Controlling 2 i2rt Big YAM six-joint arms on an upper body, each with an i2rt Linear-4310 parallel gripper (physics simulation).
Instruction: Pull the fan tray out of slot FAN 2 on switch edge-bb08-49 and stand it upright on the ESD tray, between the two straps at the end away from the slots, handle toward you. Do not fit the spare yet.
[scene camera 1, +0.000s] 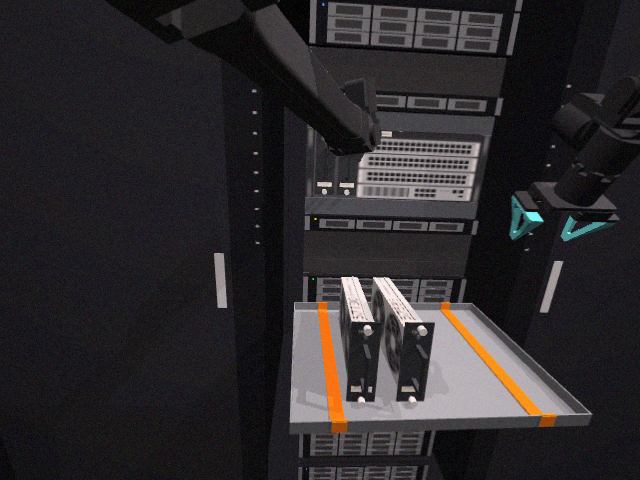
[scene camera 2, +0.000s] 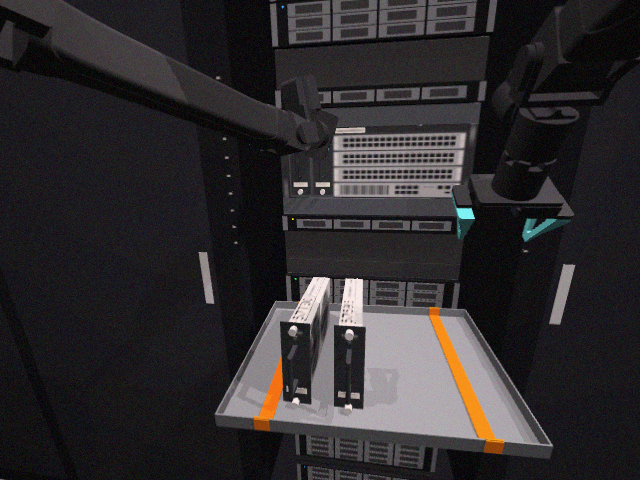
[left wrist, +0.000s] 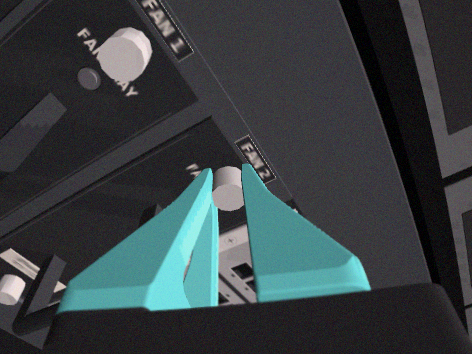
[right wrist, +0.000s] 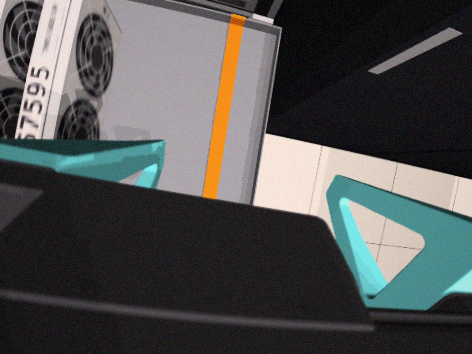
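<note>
In the left wrist view the dark fan tray (left wrist: 105, 215) is in the slot beside the FAN 2 label (left wrist: 255, 159). My left gripper (left wrist: 228, 178) is shut on its white thumbscrew (left wrist: 228, 196) at the label end; both scene cameras have these fingers hidden behind the arm. The switch (scene camera 1: 421, 162) (scene camera 2: 398, 157) stands in the rack. The ESD tray (scene camera 1: 439, 421) (scene camera 2: 387, 434) lies below, with orange straps, left (scene camera 1: 330, 361) (scene camera 2: 271, 395) and right (scene camera 1: 485, 356) (scene camera 2: 460, 369) (right wrist: 225, 105). My right gripper (scene camera 1: 539, 238) (scene camera 2: 493, 238) (right wrist: 252, 168) is open and empty, above the tray's right side.
Two fan trays stand upright on the ESD tray, handles toward the scene cameras: a left one (scene camera 1: 361, 361) (scene camera 2: 296, 361) and a right one (scene camera 1: 414, 361) (scene camera 2: 349, 366) (right wrist: 92, 55). The FAN 1 thumbscrew (left wrist: 125, 55) sticks out beside the FAN 2 slot. Dark cabinet doors flank the rack.
</note>
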